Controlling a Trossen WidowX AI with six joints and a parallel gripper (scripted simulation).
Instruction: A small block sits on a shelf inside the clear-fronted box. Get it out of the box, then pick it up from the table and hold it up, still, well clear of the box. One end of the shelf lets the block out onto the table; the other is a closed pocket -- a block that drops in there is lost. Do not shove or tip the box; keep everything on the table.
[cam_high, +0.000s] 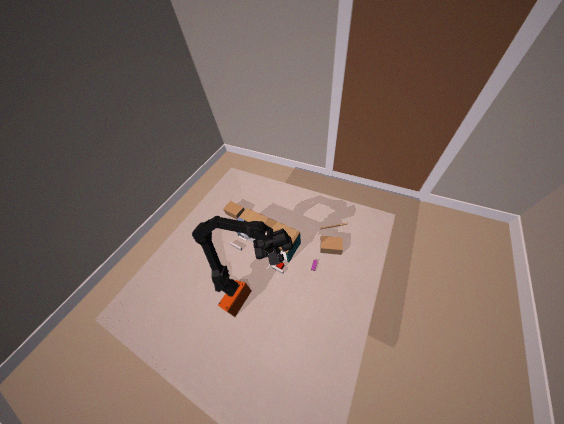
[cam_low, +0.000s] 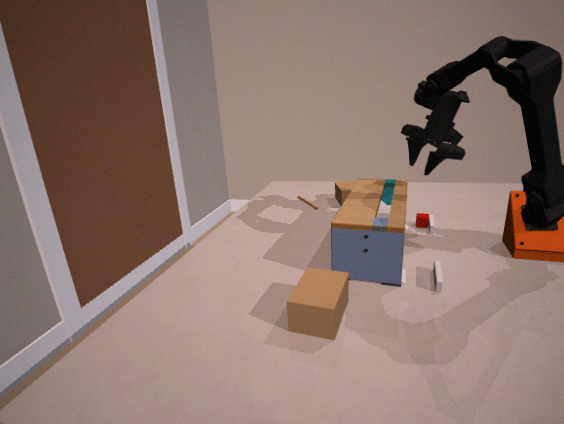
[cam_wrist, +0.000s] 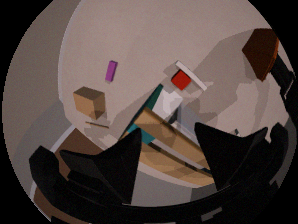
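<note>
Right now the red block is 20 mm behind my gripper tip and 150 mm below it. Also, from my gripper tip: purple piece 60 mm ahead, 170 mm to the right, 160 mm below; box 70 mm ahead, 160 mm to the left, 100 mm below; wooden stick 360 mm ahead, 190 mm to the right, 160 mm below.
</note>
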